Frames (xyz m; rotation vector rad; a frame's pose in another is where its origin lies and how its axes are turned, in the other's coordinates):
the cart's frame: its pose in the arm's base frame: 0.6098 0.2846 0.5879 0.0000 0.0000 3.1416
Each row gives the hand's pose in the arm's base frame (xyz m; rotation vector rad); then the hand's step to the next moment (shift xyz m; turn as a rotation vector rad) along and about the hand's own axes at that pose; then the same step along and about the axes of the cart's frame.
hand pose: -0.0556 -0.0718 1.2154 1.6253 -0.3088 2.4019
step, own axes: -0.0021 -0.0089 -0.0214 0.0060 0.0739 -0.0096
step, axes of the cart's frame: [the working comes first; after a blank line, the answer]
step, axes of the arm's base frame: -0.0155 0.0147 -0.0093 -0.0328 -0.0671 -0.0015

0.0155 -0.0147 -0.0093 0.0328 0.0671 -0.0015
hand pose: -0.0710 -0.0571 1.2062 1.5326 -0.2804 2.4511
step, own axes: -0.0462 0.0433 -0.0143 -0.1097 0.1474 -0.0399
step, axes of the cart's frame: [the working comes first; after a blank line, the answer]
step, axes of the arm's base frame: -0.0056 -0.0417 -0.0494 -0.0318 -0.1399 -0.1215

0.0056 0.0417 -0.0494 0.0318 0.1399 -0.1215
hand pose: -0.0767 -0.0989 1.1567 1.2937 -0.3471 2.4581
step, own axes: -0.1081 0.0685 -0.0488 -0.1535 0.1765 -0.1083
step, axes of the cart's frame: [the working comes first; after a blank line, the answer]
step, axes of the arm's base frame: -0.0072 -0.0644 -0.1207 -0.0716 -0.1495 -0.1974

0.0072 0.0644 -0.1207 0.0716 0.1495 -0.1974
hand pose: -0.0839 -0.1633 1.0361 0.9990 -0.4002 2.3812
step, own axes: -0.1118 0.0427 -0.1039 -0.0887 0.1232 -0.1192
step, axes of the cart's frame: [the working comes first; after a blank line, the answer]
step, axes of the arm's base frame: -0.0176 -0.0271 -0.1551 -0.0858 -0.0781 -0.1543

0.0176 0.0271 -0.1551 0.0858 0.0781 -0.1543
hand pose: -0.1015 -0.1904 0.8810 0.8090 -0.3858 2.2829
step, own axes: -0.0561 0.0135 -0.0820 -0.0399 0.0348 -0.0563
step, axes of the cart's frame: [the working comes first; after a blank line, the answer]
step, axes of the arm's base frame: -0.0132 0.0006 -0.0994 -0.0257 -0.0189 -0.0704

0.0132 -0.0006 -0.0994 0.0257 0.0189 -0.0704
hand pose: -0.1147 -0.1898 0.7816 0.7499 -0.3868 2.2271
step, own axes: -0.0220 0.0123 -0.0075 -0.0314 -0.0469 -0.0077
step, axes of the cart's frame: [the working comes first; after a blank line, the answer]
step, axes of the arm's base frame: 0.0002 -0.0170 -0.0201 0.0487 0.0181 -0.0234

-0.0002 0.0170 -0.0201 -0.0487 -0.0181 -0.0234
